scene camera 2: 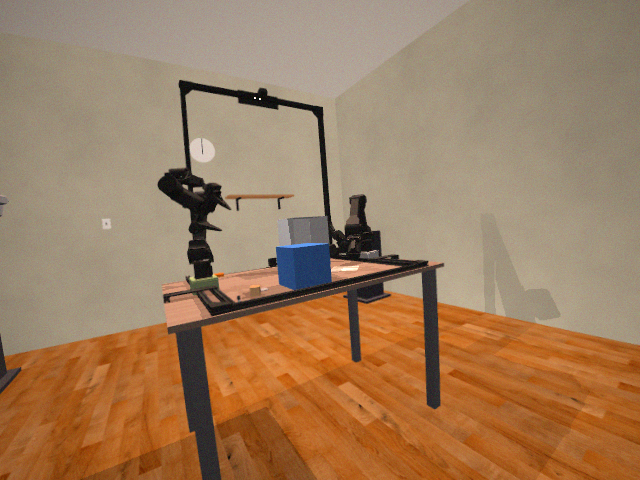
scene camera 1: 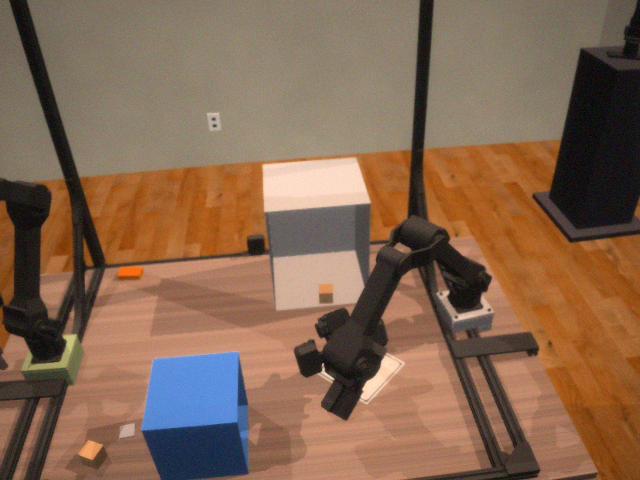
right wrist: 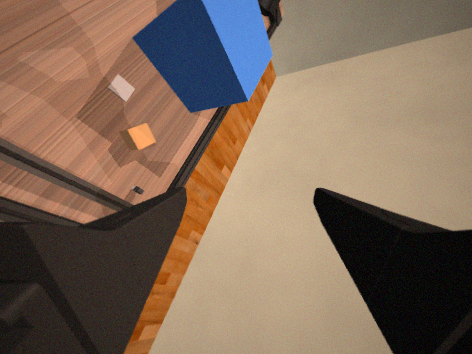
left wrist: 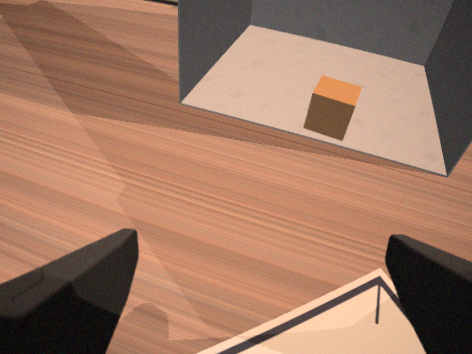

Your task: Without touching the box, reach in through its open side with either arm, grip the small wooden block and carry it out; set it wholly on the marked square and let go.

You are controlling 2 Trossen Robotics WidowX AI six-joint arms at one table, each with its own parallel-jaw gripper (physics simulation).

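Note:
A small wooden block [scene camera 1: 325, 292] [left wrist: 332, 107] sits inside the white-grey box [scene camera 1: 315, 183] [scene camera 2: 303, 230] [left wrist: 240, 80], near its open side, which faces the front. The marked square [scene camera 1: 385, 374] [scene camera 2: 349, 268] [left wrist: 345, 320] lies flat in front of that box, partly hidden by the left arm in scene camera 1. My left gripper [scene camera 1: 325, 379] [left wrist: 264, 245] is open and empty, above the table near the marked square, apart from the block. My right gripper [scene camera 2: 225, 219] [right wrist: 249, 194] is open and empty, raised high above the table at the left of scene camera 2.
A blue box [scene camera 1: 193, 392] [scene camera 2: 305, 266] [right wrist: 240, 50] stands at the front left. Another wooden block [scene camera 1: 93, 452] [scene camera 2: 255, 290] [right wrist: 141, 136] and a small pale tile [scene camera 1: 126, 430] [right wrist: 121, 87] lie left of it. An orange piece [scene camera 1: 130, 272] lies at the back left.

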